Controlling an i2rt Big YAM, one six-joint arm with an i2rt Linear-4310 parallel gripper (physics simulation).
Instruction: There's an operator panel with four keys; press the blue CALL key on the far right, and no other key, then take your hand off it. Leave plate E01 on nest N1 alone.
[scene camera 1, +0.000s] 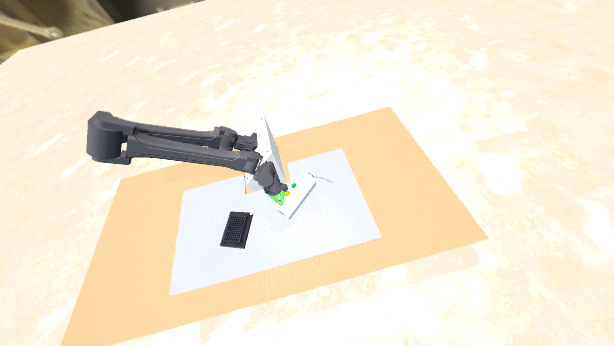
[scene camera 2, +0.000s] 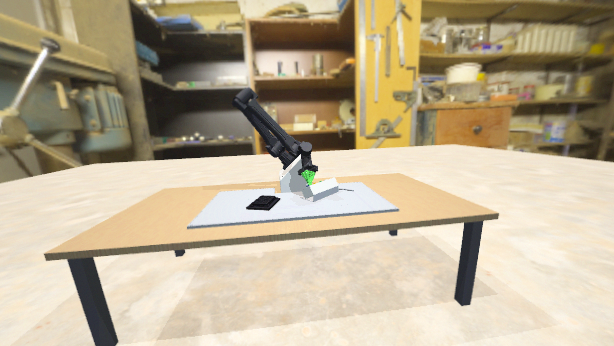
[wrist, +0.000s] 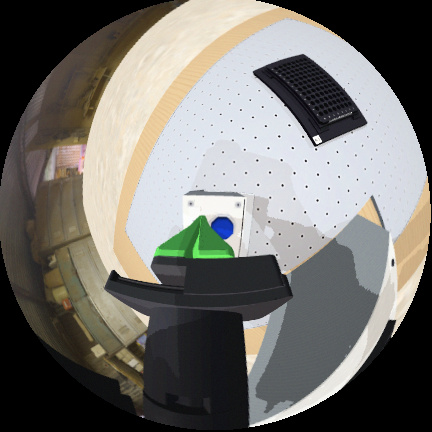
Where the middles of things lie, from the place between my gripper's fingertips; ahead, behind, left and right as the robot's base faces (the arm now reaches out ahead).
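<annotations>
What I find with the black tray (wrist: 323, 99) is that it sits 6 cm below my hand, and that it is also 5 cm ahead of my hand and 24 cm to the right of it.
</annotations>
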